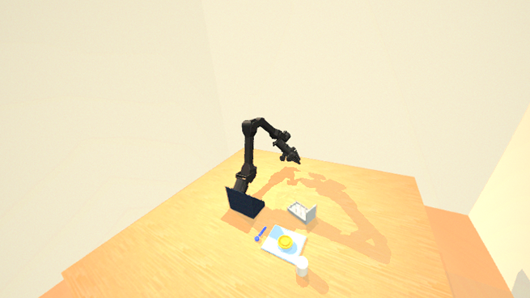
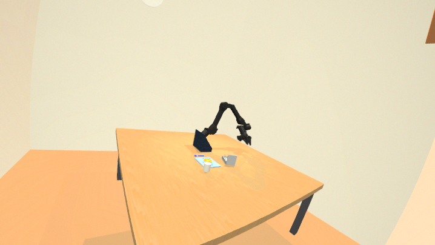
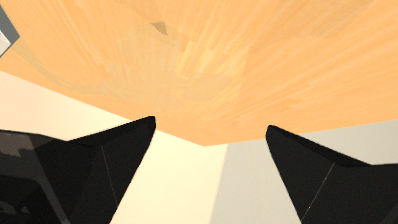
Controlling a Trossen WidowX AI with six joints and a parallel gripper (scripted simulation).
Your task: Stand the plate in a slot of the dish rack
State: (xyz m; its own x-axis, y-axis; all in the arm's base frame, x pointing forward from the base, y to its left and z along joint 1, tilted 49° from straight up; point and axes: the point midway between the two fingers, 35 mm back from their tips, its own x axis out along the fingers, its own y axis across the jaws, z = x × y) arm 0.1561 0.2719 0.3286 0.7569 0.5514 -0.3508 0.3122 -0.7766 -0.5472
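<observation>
The yellow plate lies 130 mm ahead of my gripper tip, 530 mm to the right of it and 70 mm below it. Also, from my gripper tip: light blue mat (120 mm ahead, 530 mm to the right, 80 mm below); then blue spoon (10 mm ahead, 540 mm to the right, 80 mm below); then dish rack (130 mm ahead, 340 mm to the right, 60 mm below).
</observation>
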